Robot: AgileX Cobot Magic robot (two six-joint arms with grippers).
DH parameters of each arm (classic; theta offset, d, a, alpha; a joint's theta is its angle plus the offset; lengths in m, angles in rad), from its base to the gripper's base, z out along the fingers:
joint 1: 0 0.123 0 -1.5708
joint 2: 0.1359 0 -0.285 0
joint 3: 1.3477 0 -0.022 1.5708
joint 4: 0 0.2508 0 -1.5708
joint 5: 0 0 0.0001 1.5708
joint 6: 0 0.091 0 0
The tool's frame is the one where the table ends.
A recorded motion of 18 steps. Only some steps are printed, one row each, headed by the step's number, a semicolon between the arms.
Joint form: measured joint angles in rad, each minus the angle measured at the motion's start. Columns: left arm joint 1, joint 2, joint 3, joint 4, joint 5, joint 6; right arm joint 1, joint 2, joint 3, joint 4, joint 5, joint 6.
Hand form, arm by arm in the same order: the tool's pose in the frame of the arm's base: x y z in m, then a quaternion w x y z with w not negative. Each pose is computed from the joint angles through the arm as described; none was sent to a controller.
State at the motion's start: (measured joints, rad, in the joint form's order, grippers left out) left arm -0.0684 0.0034 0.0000 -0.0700 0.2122 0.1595; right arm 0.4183 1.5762 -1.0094 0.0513 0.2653 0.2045
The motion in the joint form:
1: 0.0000 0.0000 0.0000 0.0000 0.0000 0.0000; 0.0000 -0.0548 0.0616 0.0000 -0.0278 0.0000
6: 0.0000 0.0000 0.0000 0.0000 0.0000 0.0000; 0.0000 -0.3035 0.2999 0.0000 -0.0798 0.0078
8: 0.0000 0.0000 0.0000 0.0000 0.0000 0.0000; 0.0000 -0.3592 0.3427 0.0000 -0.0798 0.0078
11: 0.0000 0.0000 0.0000 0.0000 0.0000 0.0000; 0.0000 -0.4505 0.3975 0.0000 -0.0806 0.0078
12: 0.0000 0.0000 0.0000 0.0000 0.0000 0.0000; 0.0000 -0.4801 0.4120 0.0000 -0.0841 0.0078
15: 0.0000 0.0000 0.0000 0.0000 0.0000 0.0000; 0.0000 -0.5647 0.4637 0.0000 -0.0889 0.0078
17: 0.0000 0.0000 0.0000 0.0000 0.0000 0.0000; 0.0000 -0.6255 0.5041 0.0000 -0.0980 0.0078
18: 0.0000 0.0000 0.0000 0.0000 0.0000 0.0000; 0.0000 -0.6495 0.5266 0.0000 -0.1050 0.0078
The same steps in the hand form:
1: 0.0559 -0.0052 0.1938 0.66048 0.06465 0.74806 0.00195; 0.2963 0.1329 0.2488 0.38619 -0.07711 0.90834 0.14084
6: 0.0559 -0.0052 0.1938 0.66048 0.06465 0.74806 0.00195; 0.2361 0.1059 0.2529 0.41261 -0.07188 0.89548 0.15070
8: 0.0559 -0.0052 0.1938 0.66048 0.06465 0.74806 0.00195; 0.2236 0.1003 0.2539 0.41807 -0.07169 0.89263 0.15262
11: 0.0559 -0.0052 0.1938 0.66048 0.06465 0.74806 0.00195; 0.2054 0.0923 0.2584 0.43375 -0.07110 0.88420 0.15811
12: 0.0559 -0.0052 0.1938 0.66048 0.06465 0.74806 0.00195; 0.2001 0.0899 0.2607 0.44154 -0.07074 0.87988 0.16078
15: 0.0559 -0.0052 0.1938 0.66048 0.06465 0.74806 0.00195; 0.1837 0.0826 0.2626 0.45719 -0.07004 0.87090 0.16618
17: 0.0559 -0.0052 0.1938 0.66048 0.06465 0.74806 0.00195; 0.1720 0.0773 0.2622 0.46935 -0.06939 0.86366 0.17026
18: 0.0559 -0.0052 0.1938 0.66048 0.06465 0.74806 0.00195; 0.1670 0.0751 0.2600 0.47286 -0.06912 0.86155 0.17135

